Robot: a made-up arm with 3 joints.
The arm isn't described. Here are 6 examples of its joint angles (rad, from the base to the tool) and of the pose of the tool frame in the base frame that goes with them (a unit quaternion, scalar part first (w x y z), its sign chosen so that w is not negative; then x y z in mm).
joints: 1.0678 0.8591 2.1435
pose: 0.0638 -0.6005 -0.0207 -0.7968 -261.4 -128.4 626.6
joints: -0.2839 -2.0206 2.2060
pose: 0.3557 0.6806 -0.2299 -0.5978 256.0 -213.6 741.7
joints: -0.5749 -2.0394 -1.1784
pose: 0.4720 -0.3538 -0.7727 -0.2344 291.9 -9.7 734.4
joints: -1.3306 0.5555 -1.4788
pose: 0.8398 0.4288 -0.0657 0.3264 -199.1 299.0 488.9
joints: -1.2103 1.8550 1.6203
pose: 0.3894 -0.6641 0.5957 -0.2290 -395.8 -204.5 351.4
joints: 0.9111 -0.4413 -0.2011
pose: 0.3217 -0.5017 0.0078 0.8030 -8.8 -107.6 347.8
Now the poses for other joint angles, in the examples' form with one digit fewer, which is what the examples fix.
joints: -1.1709 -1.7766 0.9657
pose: 0.299 -0.734 -0.488 0.367 324 -88 334
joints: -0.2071 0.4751 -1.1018
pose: 0.880 -0.037 0.032 0.473 -236 190 327
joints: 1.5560 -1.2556 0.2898
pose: 0.317 0.515 -0.136 -0.785 268 -7 549
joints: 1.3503 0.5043 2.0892
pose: 0.107 -0.527 -0.238 -0.809 -154 -139 669
